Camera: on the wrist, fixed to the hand. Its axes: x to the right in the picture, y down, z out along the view.
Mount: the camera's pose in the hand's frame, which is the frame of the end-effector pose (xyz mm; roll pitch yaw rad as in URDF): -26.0 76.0 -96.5 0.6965 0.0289 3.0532
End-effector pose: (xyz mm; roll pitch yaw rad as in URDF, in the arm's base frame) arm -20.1 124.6 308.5 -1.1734 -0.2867 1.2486
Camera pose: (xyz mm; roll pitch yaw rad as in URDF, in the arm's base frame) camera 38.1 110.9 198.1 1.8685 0.3794 -1.9011
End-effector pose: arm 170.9 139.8 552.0 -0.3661 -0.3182 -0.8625
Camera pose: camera 206.4 154.4 432.4 1.0375 0.3759 2.2016
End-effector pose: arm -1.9 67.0 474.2 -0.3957 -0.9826 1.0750
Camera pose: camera 9.1 156.6 386.9 0.9755 1.0392 -2.2057
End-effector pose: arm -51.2 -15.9 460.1 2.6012 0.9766 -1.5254
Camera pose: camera -62.8 -102.9 549.9 -2.0061 -1.0438 1.7374
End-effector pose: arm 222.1 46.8 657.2 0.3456 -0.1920 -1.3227
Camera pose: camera 319.9 85.1 588.4 0.3343 0.1885 1.7243
